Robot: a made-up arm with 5 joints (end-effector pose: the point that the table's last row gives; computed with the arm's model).
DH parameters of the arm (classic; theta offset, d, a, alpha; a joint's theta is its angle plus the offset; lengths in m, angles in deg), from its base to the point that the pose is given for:
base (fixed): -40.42 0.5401 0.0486 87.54
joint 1: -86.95 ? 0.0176 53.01
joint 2: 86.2 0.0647 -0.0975 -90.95
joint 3: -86.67 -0.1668 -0.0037 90
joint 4: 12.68 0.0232 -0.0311 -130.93
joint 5: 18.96 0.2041 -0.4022 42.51
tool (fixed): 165.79 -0.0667 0 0
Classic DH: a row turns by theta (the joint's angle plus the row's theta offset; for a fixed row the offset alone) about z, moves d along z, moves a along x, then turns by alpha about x.
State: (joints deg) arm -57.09 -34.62 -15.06 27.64 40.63
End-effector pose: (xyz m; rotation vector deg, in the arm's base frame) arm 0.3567 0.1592 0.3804 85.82 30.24 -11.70
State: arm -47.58 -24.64 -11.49 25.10 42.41
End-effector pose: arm 0.3714 0.1585 0.4221 70.94 20.62 -0.61
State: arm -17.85 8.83 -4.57 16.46 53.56
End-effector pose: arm 0.3223 0.2215 0.5131 19.99 -6.91 30.55
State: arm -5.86 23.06 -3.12 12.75 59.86
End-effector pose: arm 0.2712 0.2562 0.4950 -2.24 -14.95 42.57
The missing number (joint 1, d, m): 0.0307
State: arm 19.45 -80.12 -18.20 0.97 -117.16
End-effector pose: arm -0.1346 0.1140 0.1379 29.01 110.29 -30.63
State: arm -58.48 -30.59 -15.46 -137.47 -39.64
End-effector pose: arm -0.2033 -0.2649 0.7344 25.27 -45.82 -93.20
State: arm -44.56 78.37 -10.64 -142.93 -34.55
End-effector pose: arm -0.2182 0.0017 0.8385 1.31 -83.19 31.78
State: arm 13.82 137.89 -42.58 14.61 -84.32
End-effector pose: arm -0.3027 -0.0458 0.8953 -65.28 -84.26 -133.03
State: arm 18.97 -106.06 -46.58 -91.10 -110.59
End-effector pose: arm -0.1221 0.1802 0.2130 108.43 69.99 -87.57
